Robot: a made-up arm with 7 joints.
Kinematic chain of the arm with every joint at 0, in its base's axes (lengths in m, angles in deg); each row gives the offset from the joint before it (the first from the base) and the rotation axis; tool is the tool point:
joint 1: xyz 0 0 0.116 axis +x
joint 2: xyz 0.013 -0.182 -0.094 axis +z
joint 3: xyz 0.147 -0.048 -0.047 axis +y
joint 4: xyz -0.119 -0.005 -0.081 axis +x
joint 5: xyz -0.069 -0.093 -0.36 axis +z
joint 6: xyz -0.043 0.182 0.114 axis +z
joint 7: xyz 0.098 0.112 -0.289 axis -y
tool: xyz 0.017 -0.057 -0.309
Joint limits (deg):
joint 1: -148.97..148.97
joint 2: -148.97..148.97
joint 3: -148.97..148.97
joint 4: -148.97..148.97
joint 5: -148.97..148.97
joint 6: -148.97..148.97
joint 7: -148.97..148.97
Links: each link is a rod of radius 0.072 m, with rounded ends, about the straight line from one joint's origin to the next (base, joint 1, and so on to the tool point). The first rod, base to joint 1, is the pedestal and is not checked.
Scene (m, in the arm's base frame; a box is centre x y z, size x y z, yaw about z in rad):
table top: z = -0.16
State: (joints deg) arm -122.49 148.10 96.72 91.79 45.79 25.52 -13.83
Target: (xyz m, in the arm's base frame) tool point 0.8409 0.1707 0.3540
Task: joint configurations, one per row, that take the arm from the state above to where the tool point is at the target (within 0.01 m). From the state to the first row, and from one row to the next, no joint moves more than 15 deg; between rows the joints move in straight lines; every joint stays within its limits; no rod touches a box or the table.
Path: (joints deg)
1: -122.11 148.22 93.61 77.72 50.14 26.26 -17.54
2: -121.72 148.35 90.49 63.66 54.49 27.00 -21.24
3: -121.34 148.47 87.38 49.59 58.84 27.74 -24.95
4: -120.96 148.60 84.26 35.53 63.18 28.48 -28.66
5: -120.57 148.72 81.15 21.46 67.53 29.21 -32.37
6: -120.19 148.85 78.03 7.40 71.88 29.95 -36.07
7: -119.81 148.97 74.92 -6.67 76.23 30.69 -39.78

